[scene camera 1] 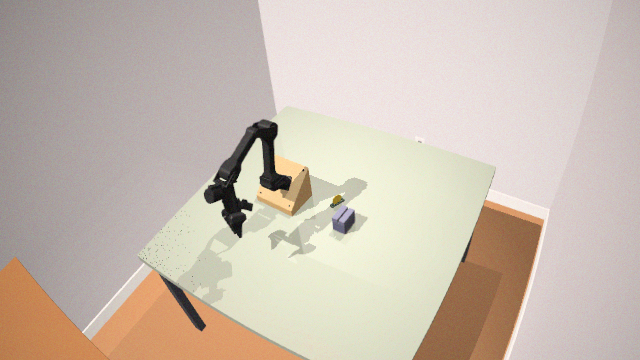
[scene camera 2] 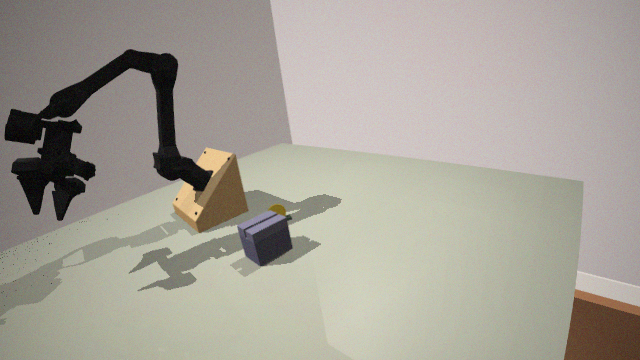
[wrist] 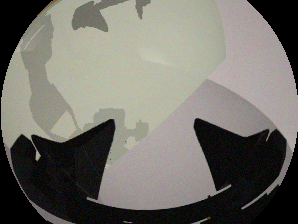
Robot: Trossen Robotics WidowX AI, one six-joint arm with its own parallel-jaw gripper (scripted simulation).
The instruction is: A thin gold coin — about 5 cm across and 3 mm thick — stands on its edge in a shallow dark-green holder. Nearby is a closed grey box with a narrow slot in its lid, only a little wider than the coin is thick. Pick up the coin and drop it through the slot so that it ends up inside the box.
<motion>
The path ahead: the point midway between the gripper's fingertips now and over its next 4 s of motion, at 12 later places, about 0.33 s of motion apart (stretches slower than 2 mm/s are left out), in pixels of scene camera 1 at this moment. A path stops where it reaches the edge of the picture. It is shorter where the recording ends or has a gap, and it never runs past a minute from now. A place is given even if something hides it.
The gripper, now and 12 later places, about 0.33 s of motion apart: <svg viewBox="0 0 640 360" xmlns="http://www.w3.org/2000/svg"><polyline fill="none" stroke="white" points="238,235 255,241 287,240 314,228 331,206 335,189 335,186 336,190 337,193 337,196 337,198 337,201 337,201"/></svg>
</motion>
